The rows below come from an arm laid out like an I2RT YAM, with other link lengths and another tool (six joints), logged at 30 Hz.
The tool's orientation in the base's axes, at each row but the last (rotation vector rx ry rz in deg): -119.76, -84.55, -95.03; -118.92, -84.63, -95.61; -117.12, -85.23, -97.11; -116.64, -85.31, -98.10; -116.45, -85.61, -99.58; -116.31, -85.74, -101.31; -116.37, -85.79, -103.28; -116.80, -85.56, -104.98; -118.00, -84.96, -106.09; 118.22, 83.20, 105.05
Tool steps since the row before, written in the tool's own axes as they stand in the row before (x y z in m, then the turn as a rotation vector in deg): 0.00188, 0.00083, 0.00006, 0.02, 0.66, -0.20; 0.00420, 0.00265, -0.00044, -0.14, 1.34, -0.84; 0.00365, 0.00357, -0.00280, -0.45, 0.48, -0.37; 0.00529, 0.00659, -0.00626, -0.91, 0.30, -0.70; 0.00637, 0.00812, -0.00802, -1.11, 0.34, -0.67; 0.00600, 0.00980, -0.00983, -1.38, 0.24, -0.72; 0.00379, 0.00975, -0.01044, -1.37, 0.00, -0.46; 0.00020, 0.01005, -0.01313, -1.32, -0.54, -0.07; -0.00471, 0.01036, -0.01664, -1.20, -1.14, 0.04; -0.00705, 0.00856, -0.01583, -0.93, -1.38, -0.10
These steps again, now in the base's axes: 0.00052, 0.00075, 0.00184, 0.33, -0.45, 0.40; 0.00129, 0.00089, 0.00473, 0.38, -1.29, 0.84; 0.00023, -0.00136, 0.00566, 0.12, -0.74, 0.01; -0.00033, -0.00407, 0.00969, -0.19, -1.13, -0.32; -0.00087, -0.00525, 0.01194, -0.11, -1.25, -0.47; -0.00130, -0.00741, 0.01312, -0.18, -1.39, -0.72; -0.00188, -0.00903, 0.01155, -0.15, -1.10, -0.92; -0.00357, -0.01287, 0.00975, -0.20, -0.56, -1.30; -0.00578, -0.01792, 0.00720, -0.51, -0.09, -1.57; -0.00644, -0.01771, 0.00429, -0.79, 0.14, -1.46
